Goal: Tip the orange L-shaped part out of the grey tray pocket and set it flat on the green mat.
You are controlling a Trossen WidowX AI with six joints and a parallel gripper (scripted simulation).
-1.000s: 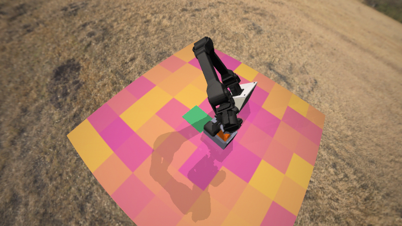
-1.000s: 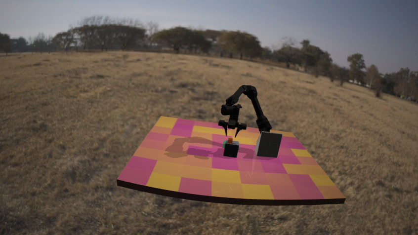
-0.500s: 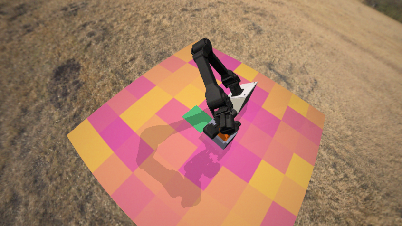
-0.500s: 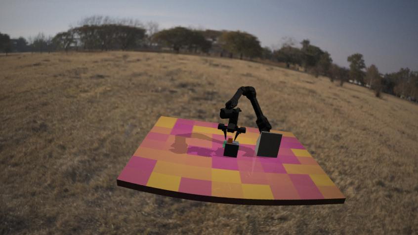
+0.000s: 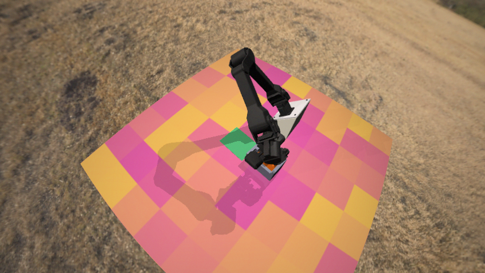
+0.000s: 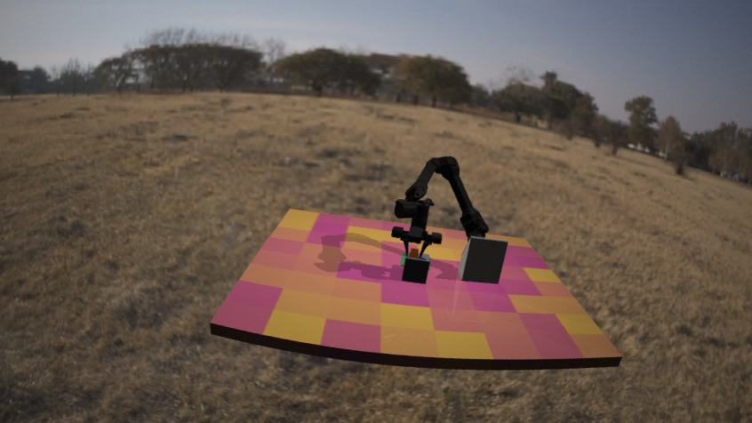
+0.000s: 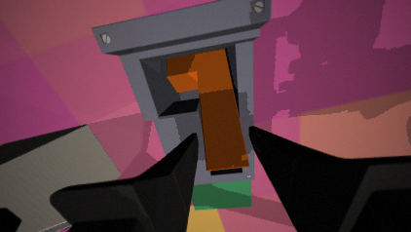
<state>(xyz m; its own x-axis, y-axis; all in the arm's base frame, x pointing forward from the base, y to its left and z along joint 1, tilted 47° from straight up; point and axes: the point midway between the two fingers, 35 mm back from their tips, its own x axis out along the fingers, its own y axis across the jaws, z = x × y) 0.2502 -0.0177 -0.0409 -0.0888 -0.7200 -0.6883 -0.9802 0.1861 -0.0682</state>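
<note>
The green mat lies 140 mm to the right of my gripper tip, 80 mm below it and 40 mm behind it. From my gripper tip the other things lie so: orange L-shaped part: 40 mm to the left, 30 mm below, 10 mm behind.
</note>
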